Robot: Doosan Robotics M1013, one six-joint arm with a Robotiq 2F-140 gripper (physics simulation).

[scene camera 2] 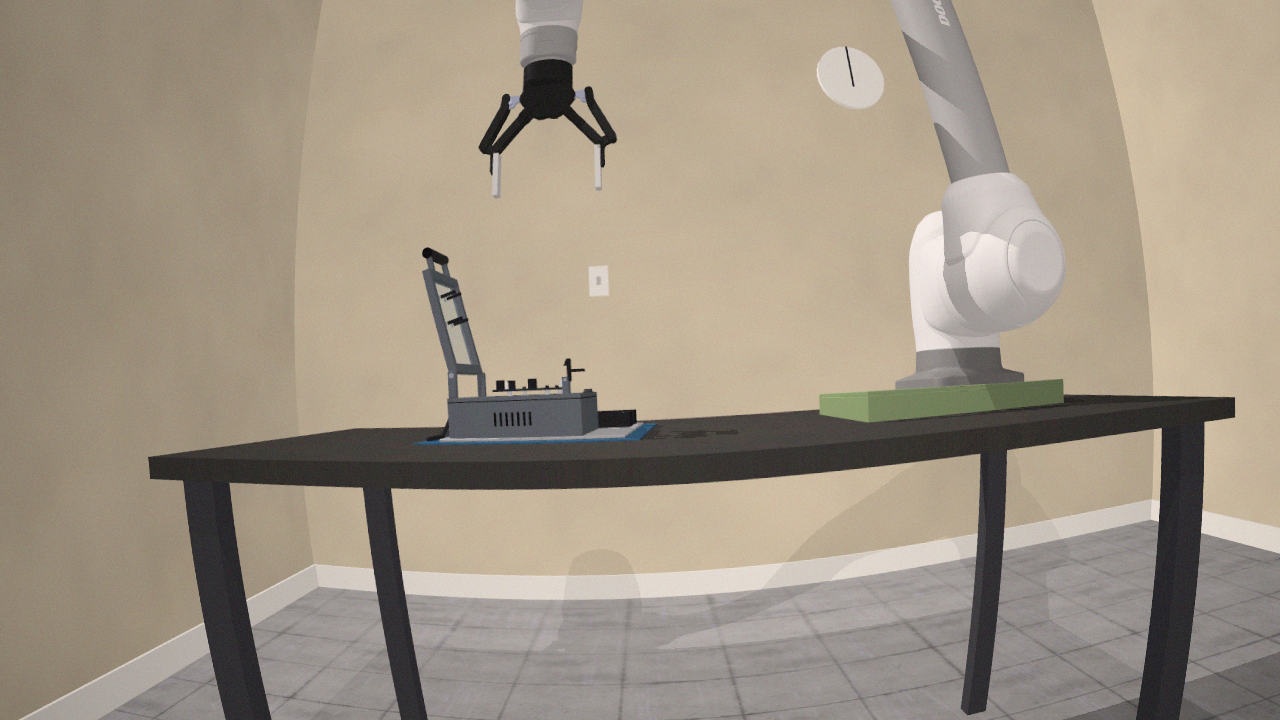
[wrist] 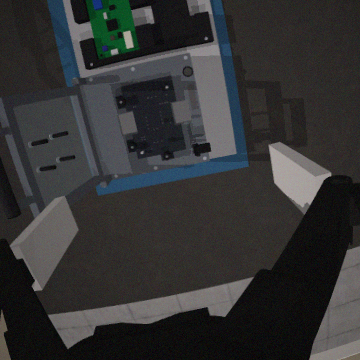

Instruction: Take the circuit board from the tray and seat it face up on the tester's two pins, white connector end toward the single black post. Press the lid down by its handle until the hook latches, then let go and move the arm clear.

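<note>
The green circuit board [wrist: 103, 35] lies in the black tray [wrist: 197, 36] [scene camera 2: 617, 417] at the top of the wrist view, cut off by the frame edge; its white connector is at the end nearer the tester. The grey tester [scene camera 2: 554, 416] [wrist: 102, 120] has its lid [scene camera 2: 438, 313] [wrist: 52, 120] standing open, with the black handle [scene camera 2: 435, 256] [wrist: 7, 192] at its far end. The black hook [wrist: 201, 148] [scene camera 2: 568, 368] is opposite the lid's hinge. The tester's black nest [wrist: 155, 117] holds no board. My gripper [scene camera 2: 547, 191] [wrist: 167, 189] is open and empty, high above the tester.
Tester and tray rest on a blue mat [wrist: 150, 182] [scene camera 2: 648, 431] on the dark table [scene camera 2: 805, 438] [wrist: 200, 225]. The raised lid stands at the left in the scene view, below my fingertips. The arm's base stands behind a green block [scene camera 2: 948, 402] at the right.
</note>
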